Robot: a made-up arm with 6 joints.
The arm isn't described. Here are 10 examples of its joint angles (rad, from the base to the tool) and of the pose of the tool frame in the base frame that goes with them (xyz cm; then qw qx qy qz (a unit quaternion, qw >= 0)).
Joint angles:
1: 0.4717 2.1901 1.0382 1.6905 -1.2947 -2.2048
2: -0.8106 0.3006 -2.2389 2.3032 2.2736 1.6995
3: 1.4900 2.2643 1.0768 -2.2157 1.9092 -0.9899
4: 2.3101 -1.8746 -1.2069 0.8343 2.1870 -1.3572
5: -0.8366 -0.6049 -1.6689 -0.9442 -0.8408 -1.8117
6: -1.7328 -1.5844 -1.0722 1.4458 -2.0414 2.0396
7: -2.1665 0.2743 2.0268 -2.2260 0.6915 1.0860
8: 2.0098 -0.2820 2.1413 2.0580 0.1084 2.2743
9: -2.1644 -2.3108 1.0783 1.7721 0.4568 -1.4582
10: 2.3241 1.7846 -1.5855 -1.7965 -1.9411 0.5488
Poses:
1: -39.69 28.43 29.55 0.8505 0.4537 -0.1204 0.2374
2: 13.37 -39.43 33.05 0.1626 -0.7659 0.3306 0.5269
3: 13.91 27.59 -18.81 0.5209 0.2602 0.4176 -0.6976
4: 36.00 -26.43 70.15 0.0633 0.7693 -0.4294 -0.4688
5: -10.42 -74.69 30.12 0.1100 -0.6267 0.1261 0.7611
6: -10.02 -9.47 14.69 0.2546 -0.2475 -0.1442 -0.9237
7: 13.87 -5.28 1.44 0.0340 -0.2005 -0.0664 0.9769
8: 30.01 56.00 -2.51 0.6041 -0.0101 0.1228 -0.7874
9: 48.96 -12.58 -1.82 0.1801 0.7346 0.3269 -0.5666
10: 42.24 43.72 -18.90 0.7458 0.0923 -0.1034 0.6515
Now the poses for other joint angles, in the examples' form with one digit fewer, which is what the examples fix.
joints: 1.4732 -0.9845 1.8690 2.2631 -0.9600 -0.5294
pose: -14.7 30.0 24.7 0.161 0.336 0.645 0.668
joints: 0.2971 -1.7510 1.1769 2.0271 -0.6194 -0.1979
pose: -41.1 1.6 17.3 0.067 0.063 0.924 0.371
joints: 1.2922 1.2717 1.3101 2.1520 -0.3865 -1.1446
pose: 10.0 51.0 12.3 0.800 -0.149 -0.413 0.409
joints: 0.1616 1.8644 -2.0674 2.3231 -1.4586 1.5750
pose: -21.7 14.3 20.9 0.149 -0.619 0.770 -0.037
